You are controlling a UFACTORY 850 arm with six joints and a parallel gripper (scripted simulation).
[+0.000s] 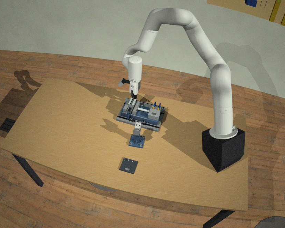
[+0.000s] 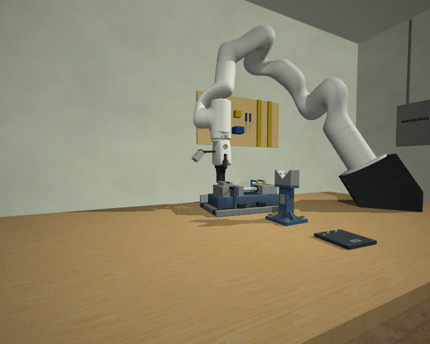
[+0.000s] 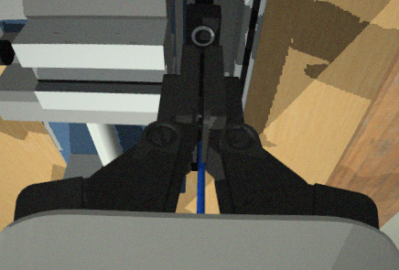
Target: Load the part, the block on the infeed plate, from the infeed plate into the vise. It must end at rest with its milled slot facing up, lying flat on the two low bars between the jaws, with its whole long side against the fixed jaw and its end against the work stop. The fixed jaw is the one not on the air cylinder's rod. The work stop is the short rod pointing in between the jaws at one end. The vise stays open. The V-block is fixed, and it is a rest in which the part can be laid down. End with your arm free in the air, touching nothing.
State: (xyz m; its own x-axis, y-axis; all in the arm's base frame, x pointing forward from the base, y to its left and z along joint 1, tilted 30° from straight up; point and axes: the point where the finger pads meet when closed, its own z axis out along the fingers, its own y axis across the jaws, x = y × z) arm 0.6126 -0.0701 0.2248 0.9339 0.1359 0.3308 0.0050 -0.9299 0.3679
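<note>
My hand is 40 mm to the right of the grey block and 20 mm above it. From my hand the other things lie so: grey fixed jaw (60 mm to the left, 40 mm below, 30 mm ahead); then white cylinder rod (90 mm behind, 60 mm to the left, 40 mm below); then black work stop rod (110 mm to the left, 30 mm below).
</note>
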